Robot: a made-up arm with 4 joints. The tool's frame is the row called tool.
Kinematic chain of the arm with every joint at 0, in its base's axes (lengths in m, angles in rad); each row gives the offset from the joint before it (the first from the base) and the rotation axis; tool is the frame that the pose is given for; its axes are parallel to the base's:
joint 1: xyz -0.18 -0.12 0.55 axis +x
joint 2: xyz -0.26 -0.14 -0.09 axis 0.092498 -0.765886 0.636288
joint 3: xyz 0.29 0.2 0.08 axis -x
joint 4: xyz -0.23 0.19 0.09 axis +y
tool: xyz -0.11 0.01 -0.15
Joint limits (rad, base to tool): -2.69..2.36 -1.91..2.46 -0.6..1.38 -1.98..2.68
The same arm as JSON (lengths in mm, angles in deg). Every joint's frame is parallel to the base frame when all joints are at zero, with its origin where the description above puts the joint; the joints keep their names.
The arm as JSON. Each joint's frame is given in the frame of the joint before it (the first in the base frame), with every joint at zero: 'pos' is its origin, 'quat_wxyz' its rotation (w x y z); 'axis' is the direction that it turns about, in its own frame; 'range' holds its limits. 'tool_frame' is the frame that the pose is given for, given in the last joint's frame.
{"length_unit": "mm", "angle_unit": "deg", "joints": [{"joint": "joint 1", "pos": [-180.0, -120.0, 550.0], "quat_wxyz": [1.0, 0.0, 0.0, 0.0], "axis": [1.0, 0.0, 0.0], "range": [-154.13, 135.22]}, {"joint": "joint 2", "pos": [-260.0, -140.0, -90.0], "quat_wxyz": [1.0, 0.0, 0.0, 0.0], "axis": [0.092498, -0.765886, 0.636288], "range": [-109.43, 140.95]}, {"joint": "joint 3", "pos": [290.0, 200.0, 80.0], "quat_wxyz": [1.0, 0.0, 0.0, 0.0], "axis": [-1.0, 0.0, 0.0], "range": [-34.38, 79.07]}, {"joint": "joint 4", "pos": [-230.0, 190.0, 90.0], "quat_wxyz": [1.0, 0.0, 0.0, 0.0], "axis": [0.0, 1.0, 0.0], "range": [-113.45, 153.55]}], "tool_frame": {"pos": [-110.0, 10.0, -150.0], "quat_wxyz": [1.0, 0.0, 0.0, 0.0]}}
